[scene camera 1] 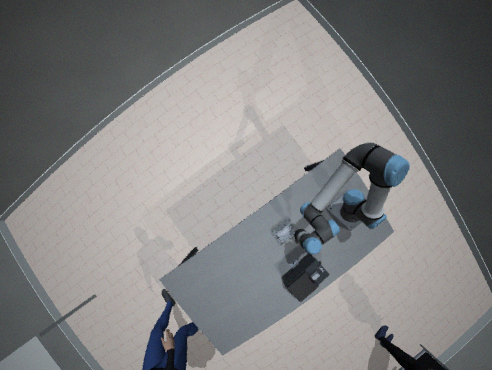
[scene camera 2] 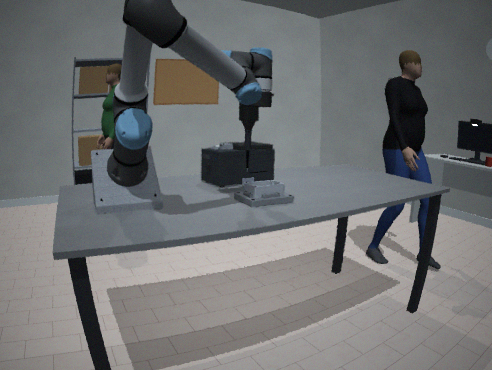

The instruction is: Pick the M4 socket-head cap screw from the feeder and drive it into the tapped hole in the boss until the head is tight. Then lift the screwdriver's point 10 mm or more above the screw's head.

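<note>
The screwdriver (scene camera 2: 248, 131) hangs upright from the wrist in the scene camera 2 view. Its slim lower end shows against the black feeder (scene camera 1: 301, 281) (scene camera 2: 223, 166) behind it, and its point is too dark to make out. In the scene camera 1 view the wrist (scene camera 1: 312, 245) is between the feeder and the light grey fixture (scene camera 1: 283, 232) (scene camera 2: 266, 190), close beside the fixture, and the tool is mostly hidden. The fixture lies flat with a raised box-shaped part on its base plate. The screw, the boss and the tapped hole are too small to tell. Whether the point holds a screw cannot be seen.
The feeder and fixture stand on the grey table (scene camera 1: 225, 305) (scene camera 2: 350, 186). The arm's base plate (scene camera 2: 112, 197) is at one end. A person in black and blue (scene camera 2: 406, 115) stands beyond the table; another in green (scene camera 2: 108, 115) is by the shelf rack (scene camera 2: 74, 115).
</note>
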